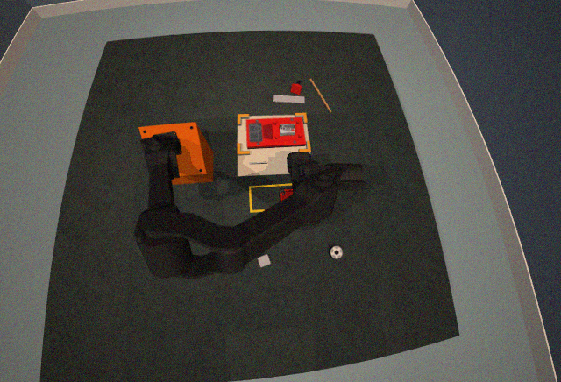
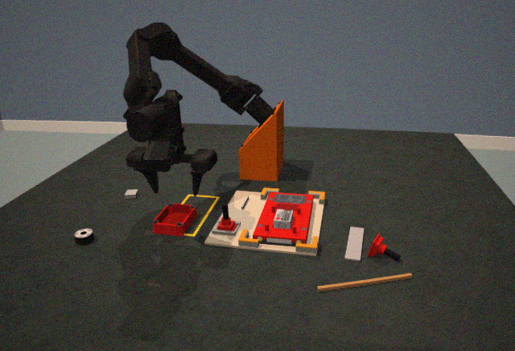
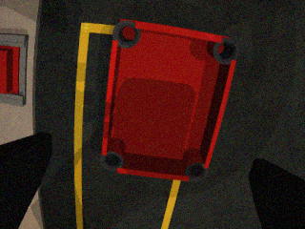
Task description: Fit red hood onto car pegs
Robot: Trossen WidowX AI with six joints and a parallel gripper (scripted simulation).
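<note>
The red hood lies 60 mm below my gripper tip and 10 mm to the right of it. The rest, counted from my gripper tip: grey engine block (240 mm to the left, 50 mm below, 10 mm ahead); then wooden stick (390 mm to the left, 170 mm ahead, 70 mm below); then white bar (390 mm to the left, 70 mm below, 50 mm ahead).
</note>
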